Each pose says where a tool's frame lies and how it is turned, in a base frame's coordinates. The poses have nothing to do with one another.
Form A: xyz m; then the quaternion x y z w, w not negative.
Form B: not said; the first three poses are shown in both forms.
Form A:
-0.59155 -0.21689 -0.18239 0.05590 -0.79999 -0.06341 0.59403
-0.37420 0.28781 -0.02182 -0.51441 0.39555 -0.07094 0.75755
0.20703 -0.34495 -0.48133 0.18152 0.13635 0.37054 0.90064
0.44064 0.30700 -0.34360 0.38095 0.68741 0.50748 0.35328
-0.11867 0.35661 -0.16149 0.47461 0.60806 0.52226 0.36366
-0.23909 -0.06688 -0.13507 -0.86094 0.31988 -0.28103 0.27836
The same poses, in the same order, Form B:
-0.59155 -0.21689 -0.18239 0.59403 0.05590 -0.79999 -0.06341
-0.37420 0.28781 -0.02182 0.75755 -0.51441 0.39555 -0.07094
0.20703 -0.34495 -0.48133 0.90064 0.18152 0.13635 0.37054
0.44064 0.30700 -0.34360 0.35328 0.38095 0.68741 0.50748
-0.11867 0.35661 -0.16149 0.36366 0.47461 0.60806 0.52226
-0.23909 -0.06688 -0.13507 0.27836 -0.86094 0.31988 -0.28103

